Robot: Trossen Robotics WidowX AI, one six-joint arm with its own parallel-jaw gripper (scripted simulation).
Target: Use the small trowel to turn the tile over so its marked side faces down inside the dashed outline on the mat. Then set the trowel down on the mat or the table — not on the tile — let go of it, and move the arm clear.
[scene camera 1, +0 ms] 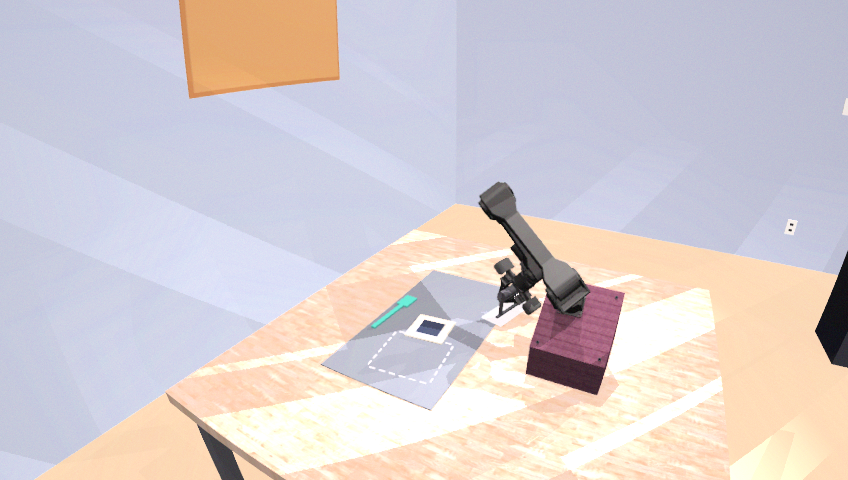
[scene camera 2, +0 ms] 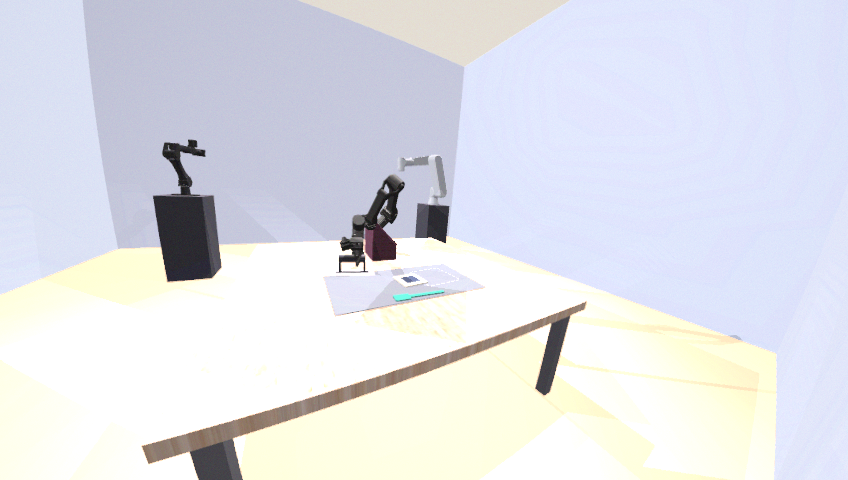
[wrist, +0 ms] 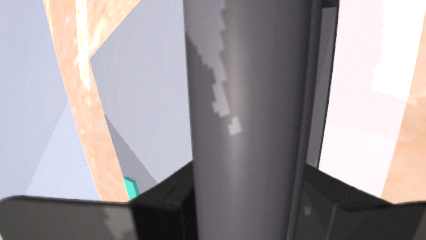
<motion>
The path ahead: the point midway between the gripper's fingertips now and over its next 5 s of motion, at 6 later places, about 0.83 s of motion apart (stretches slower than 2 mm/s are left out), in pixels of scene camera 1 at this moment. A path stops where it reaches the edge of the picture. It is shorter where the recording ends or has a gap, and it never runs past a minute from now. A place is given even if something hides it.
My gripper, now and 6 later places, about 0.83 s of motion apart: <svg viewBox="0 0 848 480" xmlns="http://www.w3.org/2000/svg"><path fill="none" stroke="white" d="M502 298L502 283L459 279L443 286L441 293L438 299L433 289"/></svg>
</motion>
